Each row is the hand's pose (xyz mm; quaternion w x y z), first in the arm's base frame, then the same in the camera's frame.
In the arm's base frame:
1: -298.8 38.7 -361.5 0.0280 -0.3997 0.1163 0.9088
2: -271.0 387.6 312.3 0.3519 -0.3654 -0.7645 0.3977
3: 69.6 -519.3 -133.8 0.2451 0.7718 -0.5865 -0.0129
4: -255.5 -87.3 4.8 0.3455 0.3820 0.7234 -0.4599
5: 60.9 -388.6 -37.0 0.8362 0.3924 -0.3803 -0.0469
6: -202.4 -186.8 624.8 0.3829 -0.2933 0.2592 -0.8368
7: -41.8 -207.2 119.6 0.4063 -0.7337 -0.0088 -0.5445
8: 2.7 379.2 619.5 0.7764 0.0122 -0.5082 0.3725
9: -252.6 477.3 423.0 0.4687 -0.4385 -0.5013 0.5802
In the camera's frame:
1: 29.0 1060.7 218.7 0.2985 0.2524 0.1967 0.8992
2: 776.3 987.5 331.5 0.8508 -0.3029 -0.2659 0.3372
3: -71.6 364.2 158.3 0.4666 0.3748 -0.5739 -0.5590
4: 253.2 772.9 355.8 0.3293 -0.3024 -0.6228 0.6421
5: 81.6 419.6 160.0 0.8008 0.1761 0.0472 -0.5706
6: 697.0 379.8 569.5 0.1398 0.5757 -0.5555 0.5834
7: 300.8 528.6 249.6 0.1541 -0.8351 0.5090 -0.1408
8: 1050.7 706.7 208.2 0.9960 0.0781 0.0308 -0.0298
9: 919.8 993.1 327.6 0.8593 -0.1561 0.0125 0.4870

